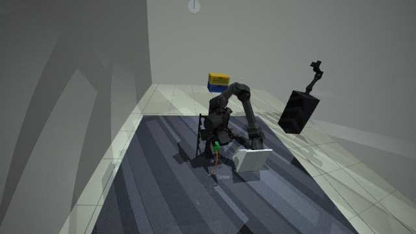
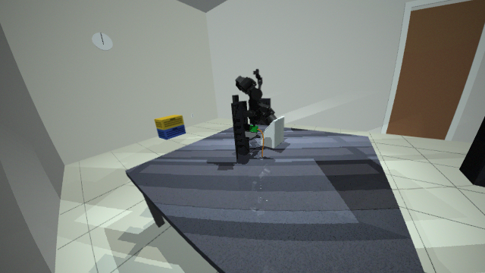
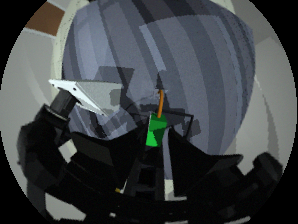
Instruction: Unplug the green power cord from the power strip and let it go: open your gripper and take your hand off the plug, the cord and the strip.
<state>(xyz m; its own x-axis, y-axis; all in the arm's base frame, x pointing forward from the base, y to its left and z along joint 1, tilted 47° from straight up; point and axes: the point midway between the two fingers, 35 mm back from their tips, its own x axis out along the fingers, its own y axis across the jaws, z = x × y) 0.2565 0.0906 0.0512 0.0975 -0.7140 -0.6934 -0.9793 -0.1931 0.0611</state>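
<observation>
Now: gripper tip 1 cm short of the green plug, 3 cm to the left of it and 1 cm above it.
</observation>
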